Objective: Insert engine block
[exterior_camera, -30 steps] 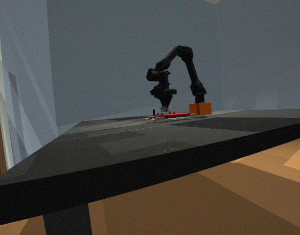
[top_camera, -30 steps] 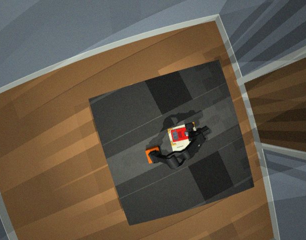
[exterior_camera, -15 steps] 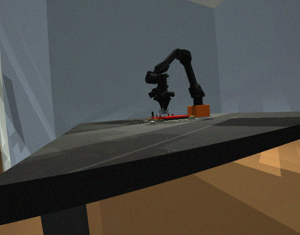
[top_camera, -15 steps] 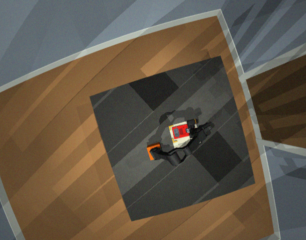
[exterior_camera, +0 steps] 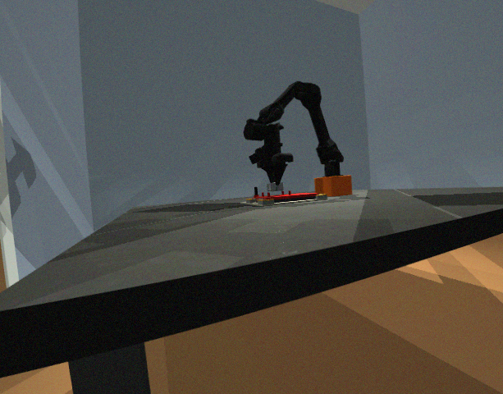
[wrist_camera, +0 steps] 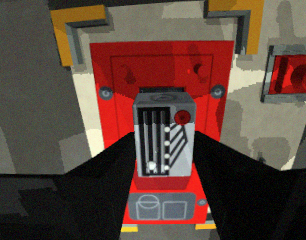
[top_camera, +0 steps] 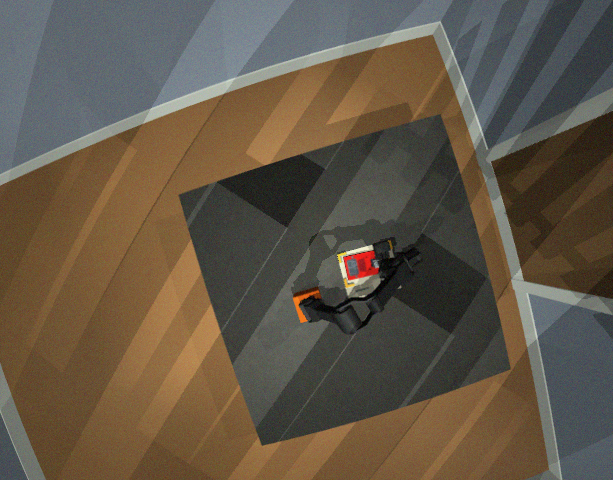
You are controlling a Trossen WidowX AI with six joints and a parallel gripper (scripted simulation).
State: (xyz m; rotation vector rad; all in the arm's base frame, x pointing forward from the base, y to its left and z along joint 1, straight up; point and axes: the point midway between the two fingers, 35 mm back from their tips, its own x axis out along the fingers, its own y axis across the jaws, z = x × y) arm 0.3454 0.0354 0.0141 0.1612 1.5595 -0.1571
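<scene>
Right now my gripper tip is 1 cm above the engine block.
</scene>
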